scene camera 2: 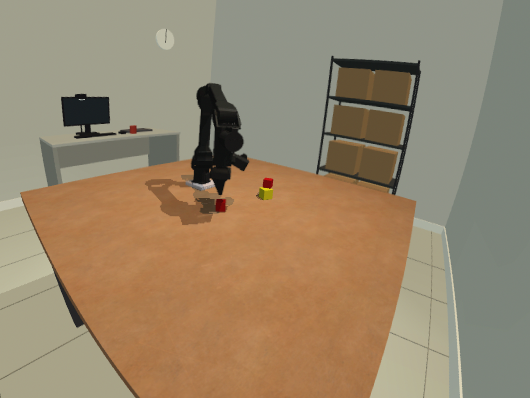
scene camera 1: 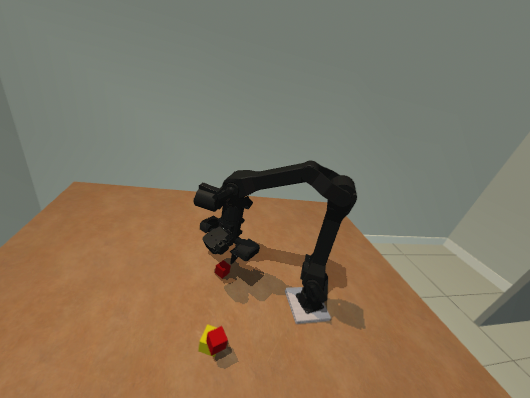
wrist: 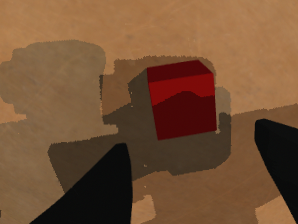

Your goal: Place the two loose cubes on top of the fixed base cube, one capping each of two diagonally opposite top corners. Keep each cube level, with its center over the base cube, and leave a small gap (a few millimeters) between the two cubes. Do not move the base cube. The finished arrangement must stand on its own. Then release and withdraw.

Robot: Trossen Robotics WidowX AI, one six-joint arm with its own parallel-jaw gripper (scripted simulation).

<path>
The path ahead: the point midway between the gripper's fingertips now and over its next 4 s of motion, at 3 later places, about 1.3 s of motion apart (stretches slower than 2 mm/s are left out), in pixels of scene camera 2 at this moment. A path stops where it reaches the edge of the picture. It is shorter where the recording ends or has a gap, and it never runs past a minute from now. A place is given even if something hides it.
The gripper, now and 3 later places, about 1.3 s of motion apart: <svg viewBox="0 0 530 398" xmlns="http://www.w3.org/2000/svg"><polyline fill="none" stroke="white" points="220,191 220,204 223,175 249,173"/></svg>
</path>
